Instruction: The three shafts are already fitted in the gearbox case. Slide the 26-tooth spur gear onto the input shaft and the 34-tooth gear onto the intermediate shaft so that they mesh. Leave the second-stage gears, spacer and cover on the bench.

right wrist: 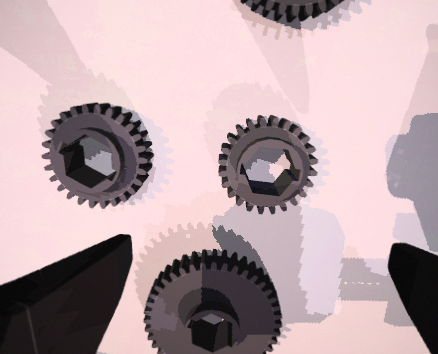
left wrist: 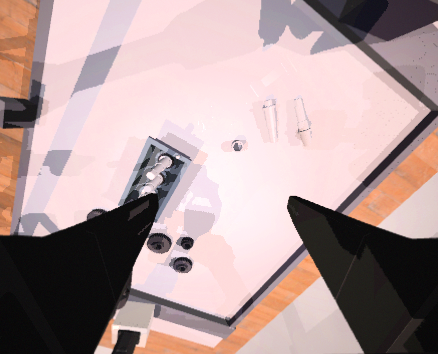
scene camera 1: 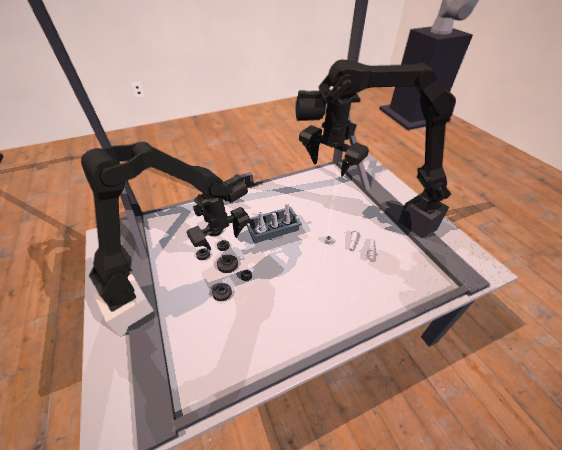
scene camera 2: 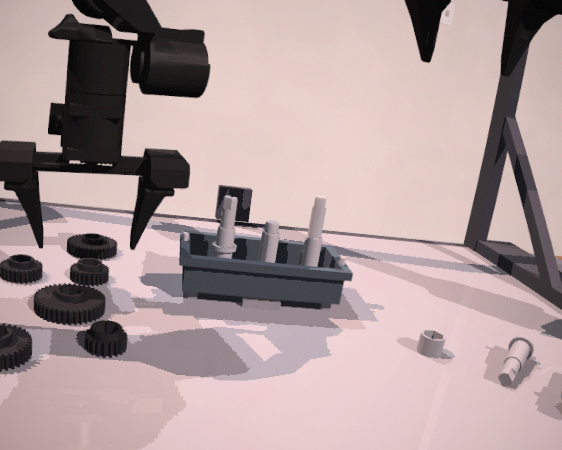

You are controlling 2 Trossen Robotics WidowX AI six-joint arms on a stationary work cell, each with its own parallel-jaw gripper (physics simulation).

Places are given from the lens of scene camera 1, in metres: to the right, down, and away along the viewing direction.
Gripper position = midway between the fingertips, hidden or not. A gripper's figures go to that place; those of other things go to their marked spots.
my left gripper (scene camera 1: 328, 170): 0.14, -0.16, 0.86
my right gripper (scene camera 1: 223, 243): -0.19, 0.06, 0.97
grey gearbox case (scene camera 1: 269, 232): -0.04, 0.03, 0.99
raised dark frame (scene camera 1: 154, 411): -0.28, 0.41, 0.66
The marked spots on the raised dark frame and the grey gearbox case are 0.56 m apart.
